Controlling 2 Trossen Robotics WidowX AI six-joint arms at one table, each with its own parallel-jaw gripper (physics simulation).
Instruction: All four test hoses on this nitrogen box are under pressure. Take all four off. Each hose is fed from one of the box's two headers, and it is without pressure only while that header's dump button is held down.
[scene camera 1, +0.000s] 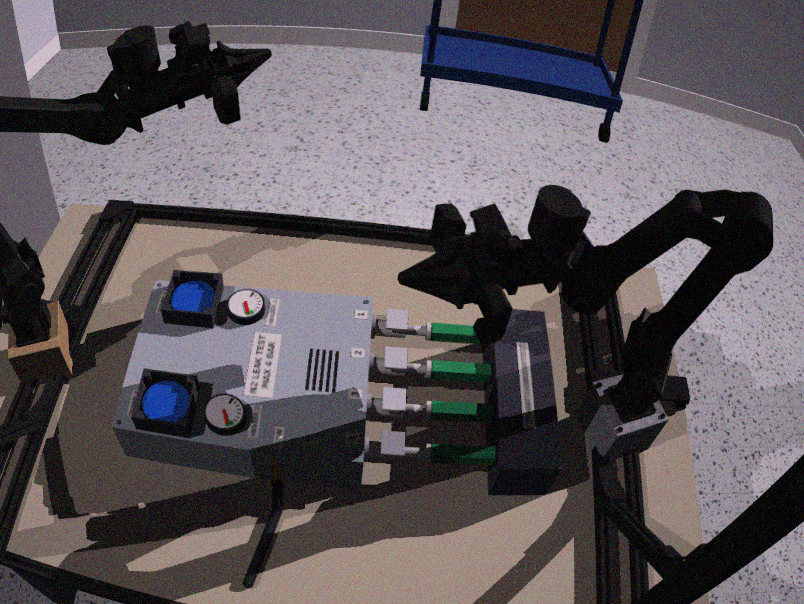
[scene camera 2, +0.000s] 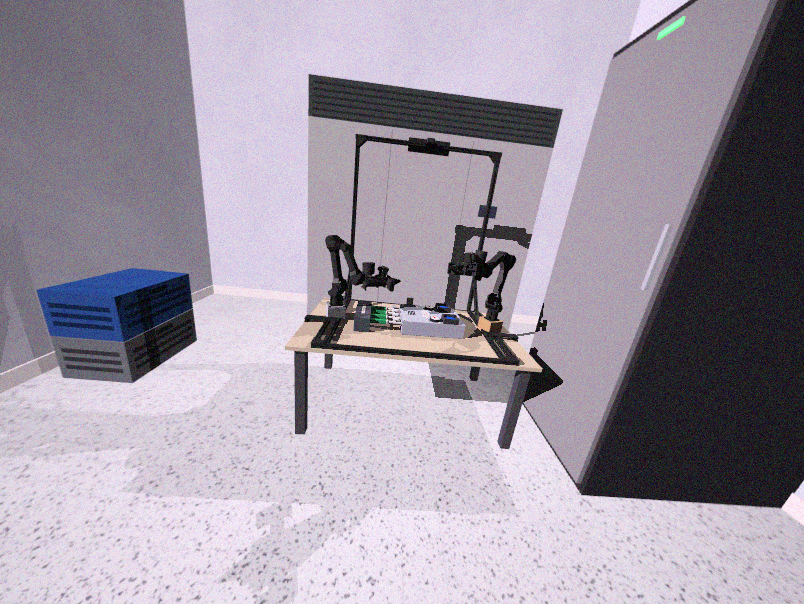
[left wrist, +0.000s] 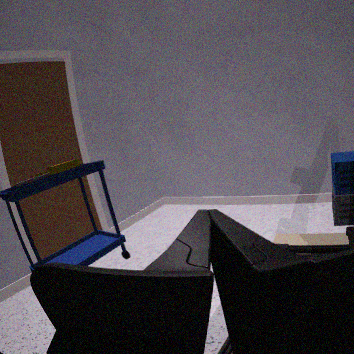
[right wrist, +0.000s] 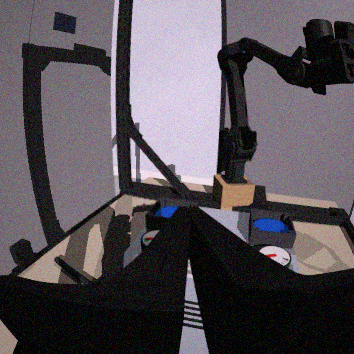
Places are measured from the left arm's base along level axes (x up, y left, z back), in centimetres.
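Where they show: left gripper, between the fingertips: (scene camera 1: 270, 52) (scene camera 2: 450, 267) (left wrist: 206, 218); right gripper, between the fingertips: (scene camera 1: 398, 278) (scene camera 2: 400, 280) (right wrist: 186, 216); left arm's base, origin of its link: (scene camera 1: 33, 328) (scene camera 2: 491, 318) (right wrist: 233, 179); right arm's base, origin of its link: (scene camera 1: 631, 401) (scene camera 2: 335, 304).
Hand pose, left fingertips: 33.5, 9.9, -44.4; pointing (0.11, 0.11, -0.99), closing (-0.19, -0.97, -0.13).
Each offset is from my left fingertips to the top centre of the thing, as dx, dy, dz. "spot": to the spot under its first point.
The grey nitrogen box @[spot: -33.9, -20.8, +1.7] (scene camera 1: 292, 325) (scene camera 2: 432, 323) lies on the table. Green-sleeved hoses (scene camera 1: 454, 332) (scene camera 1: 460, 371) (scene camera 1: 458, 408) (scene camera 1: 462, 453) run from its numbered ports, through pale couplings @[spot: -34.2, -24.5, -12.9] (scene camera 1: 397, 323), to a dark block @[spot: -33.9, -42.1, -27.2] (scene camera 1: 539, 390). Two blue dump buttons (scene camera 1: 192, 297) (scene camera 1: 166, 403) (right wrist: 272, 226) sit in dark guards, each beside a gauge (scene camera 1: 245, 306) (scene camera 1: 224, 412) (right wrist: 275, 256). My left gripper (scene camera 1: 268, 53) (left wrist: 206, 218) is shut and empty, raised well away from the box. My right gripper (scene camera 1: 401, 278) (scene camera 2: 397, 282) (right wrist: 186, 216) is shut and empty, above the box's port side; its fingers hide part of the box in its wrist view.
A black frame (scene camera 1: 279, 219) borders the table (scene camera 2: 422, 354). A dark supply hose @[spot: -40.5, -50.5, +15.4] (scene camera 1: 263, 546) leaves the box's near side. The left arm stands on a wooden block (scene camera 1: 42, 354) (right wrist: 234, 194). A blue cart (scene camera 1: 519, 65) (left wrist: 85, 250) stands on the floor beyond the table.
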